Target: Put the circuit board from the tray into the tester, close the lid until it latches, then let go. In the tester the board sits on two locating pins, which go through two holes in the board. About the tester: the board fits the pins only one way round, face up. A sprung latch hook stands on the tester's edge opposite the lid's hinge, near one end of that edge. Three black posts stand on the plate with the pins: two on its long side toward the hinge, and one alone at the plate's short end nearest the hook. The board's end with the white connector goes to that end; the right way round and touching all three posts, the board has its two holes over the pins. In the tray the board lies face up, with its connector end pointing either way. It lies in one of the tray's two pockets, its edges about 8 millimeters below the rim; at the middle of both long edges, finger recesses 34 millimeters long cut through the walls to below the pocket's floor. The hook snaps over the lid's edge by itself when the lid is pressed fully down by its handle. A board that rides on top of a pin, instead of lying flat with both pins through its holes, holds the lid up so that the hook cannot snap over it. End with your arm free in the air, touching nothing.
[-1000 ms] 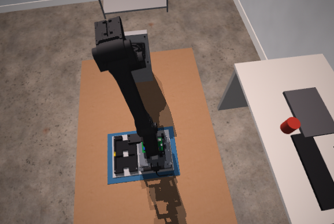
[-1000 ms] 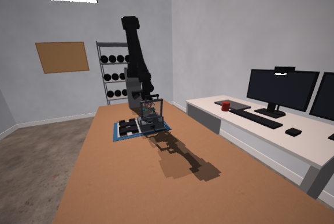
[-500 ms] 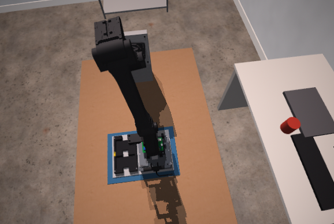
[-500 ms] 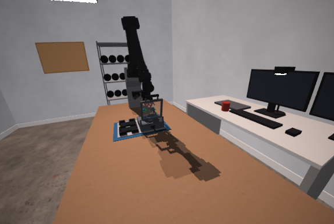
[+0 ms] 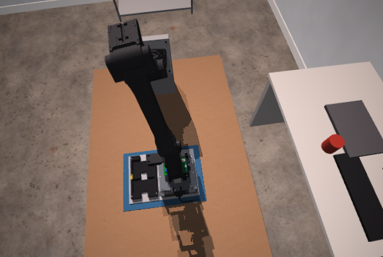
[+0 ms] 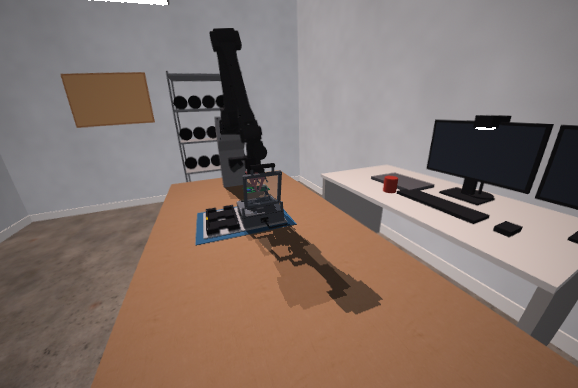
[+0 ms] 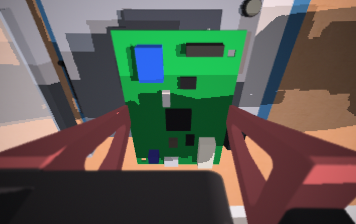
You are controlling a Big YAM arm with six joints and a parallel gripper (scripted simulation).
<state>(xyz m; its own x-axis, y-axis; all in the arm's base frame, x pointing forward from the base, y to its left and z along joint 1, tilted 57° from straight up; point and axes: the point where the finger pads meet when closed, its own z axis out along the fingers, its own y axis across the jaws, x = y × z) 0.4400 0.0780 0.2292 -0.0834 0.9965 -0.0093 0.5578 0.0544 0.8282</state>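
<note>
Now: the green circuit board right at my hand. Round my hand: clear lid 13 cm ahead, 5 cm above, 2 cm to the left.
</note>
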